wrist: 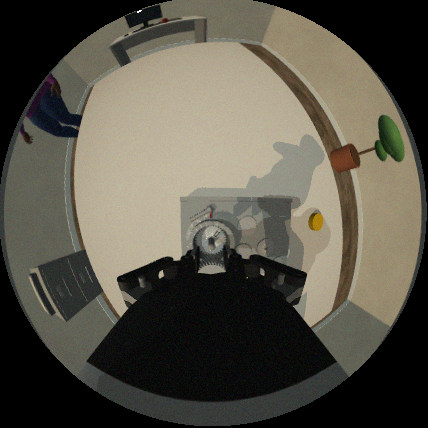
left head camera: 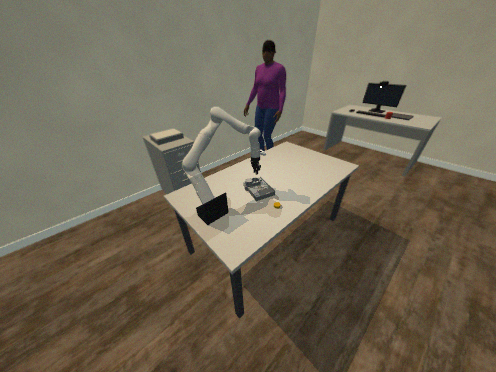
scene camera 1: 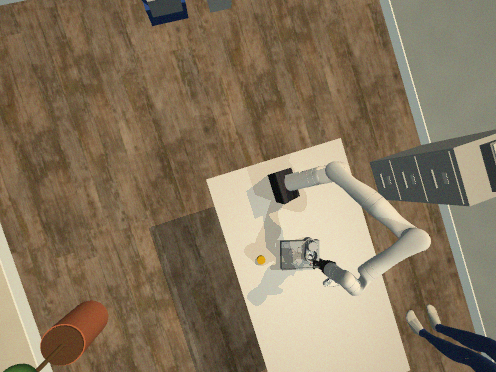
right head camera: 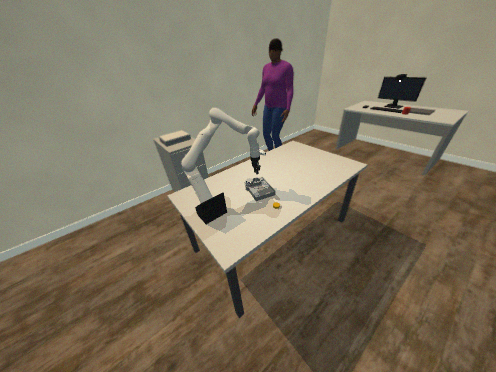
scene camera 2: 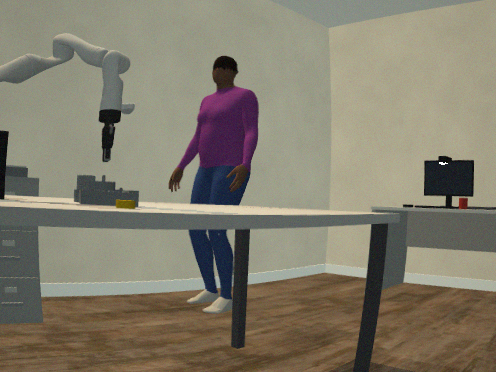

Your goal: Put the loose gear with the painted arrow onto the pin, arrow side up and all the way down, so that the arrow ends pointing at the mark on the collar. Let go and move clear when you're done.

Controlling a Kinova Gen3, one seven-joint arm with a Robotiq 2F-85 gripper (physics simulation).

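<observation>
The loose gear, arrow side up, lies around the pin on the grey gear housing. Its small painted arrow lies up and right of the pin. The red collar mark is straight above the pin in the wrist view, so arrow and mark look out of line; the arrowhead is too small to read. How deep the gear sits cannot be told. My gripper is partly open and empty, above the housing, clear of the pin.
A yellow disc lies on the table beside the housing. A black panel stands by the arm's base. A person stands behind the table.
</observation>
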